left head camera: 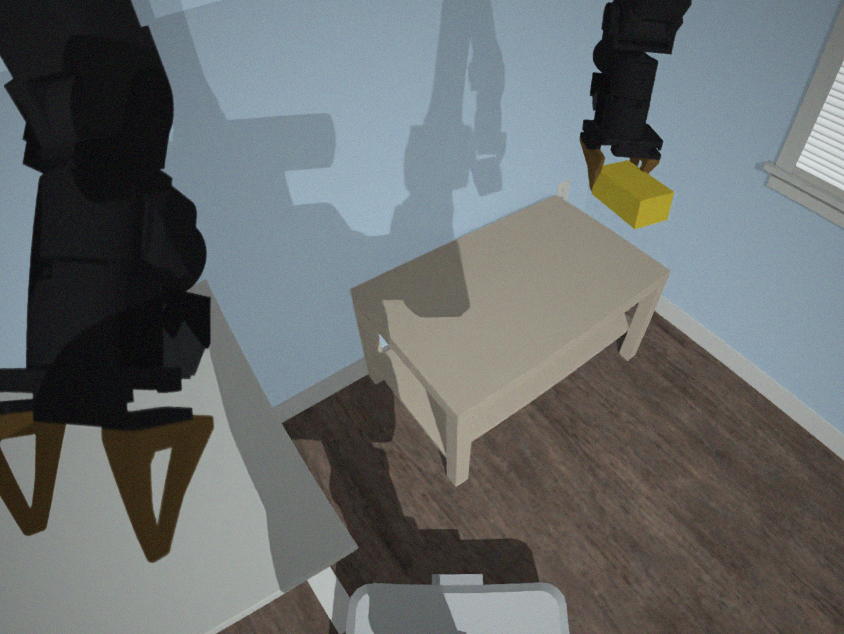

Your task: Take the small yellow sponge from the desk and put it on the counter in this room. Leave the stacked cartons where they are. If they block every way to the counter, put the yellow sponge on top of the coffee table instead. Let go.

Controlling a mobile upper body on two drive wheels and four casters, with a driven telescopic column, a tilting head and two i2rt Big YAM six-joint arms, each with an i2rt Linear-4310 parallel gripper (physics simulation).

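Places are measured from the left arm's base along level axes (x ahead, y left, z up), in centimetres.
Pixels of known places: left gripper, fingertip midpoint: [91, 545].
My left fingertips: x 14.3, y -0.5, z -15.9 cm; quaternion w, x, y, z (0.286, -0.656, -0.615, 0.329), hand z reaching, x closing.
Note:
Ahead of a thing's pixels: the offset from my left fingertips to its top centre. "*": to the spot under its first point. Level surfaces: height alone.
The yellow sponge @(dx +50.3, dy -45.9, dz -8.0 cm) [631, 193] is a small block at the upper right, held in the air by my right gripper [620, 167], which is shut on it. In the picture it shows above and to the right of the far right part of the coffee table. The coffee table @(dz -74.9 cm) [539, 272] is beige, low and rectangular, with a lower shelf, and stands by the blue wall. My left gripper [95, 539] is open with its fingers apart, over a pale surface at the left. The counter and the stacked cartons cannot be made out in this view.
The pale flat tabletop @(dz -47.8 cm) [225, 545] fills the lower left, with its corner pointing toward the coffee table. Dark wood floor @(dz -119.8 cm) [614, 477] lies around the coffee table. A light grey part [504, 610] shows at the bottom edge. A window @(* dx +107.6, dy -130.1, dz -20.5 cm) [825, 129] is at the right.

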